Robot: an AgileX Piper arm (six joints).
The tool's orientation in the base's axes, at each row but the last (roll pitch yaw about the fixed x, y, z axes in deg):
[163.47, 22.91, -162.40]
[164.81, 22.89, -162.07]
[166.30, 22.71, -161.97]
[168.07, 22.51, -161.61]
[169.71, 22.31, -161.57]
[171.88, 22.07, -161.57]
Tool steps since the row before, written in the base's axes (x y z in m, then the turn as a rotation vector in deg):
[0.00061, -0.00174, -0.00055, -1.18, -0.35, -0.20]
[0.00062, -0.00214, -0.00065, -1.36, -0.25, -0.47]
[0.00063, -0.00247, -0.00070, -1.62, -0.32, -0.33]
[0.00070, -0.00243, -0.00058, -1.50, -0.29, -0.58]
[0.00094, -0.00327, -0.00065, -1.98, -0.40, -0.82]
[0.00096, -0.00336, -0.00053, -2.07, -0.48, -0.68]
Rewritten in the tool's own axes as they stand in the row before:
[0.00016, -0.00192, -0.00002, 1.21, 0.11, -0.28]
[0.00032, -0.00230, -0.00003, 1.45, 0.20, -0.05]
[0.00042, -0.00261, -0.00004, 1.64, 0.27, -0.27]
[0.00032, -0.00257, -0.00004, 1.62, 0.20, 0.00]
[0.00038, -0.00344, -0.00007, 2.17, 0.24, 0.04]
[0.00034, -0.00352, -0.00006, 2.22, 0.22, -0.13]

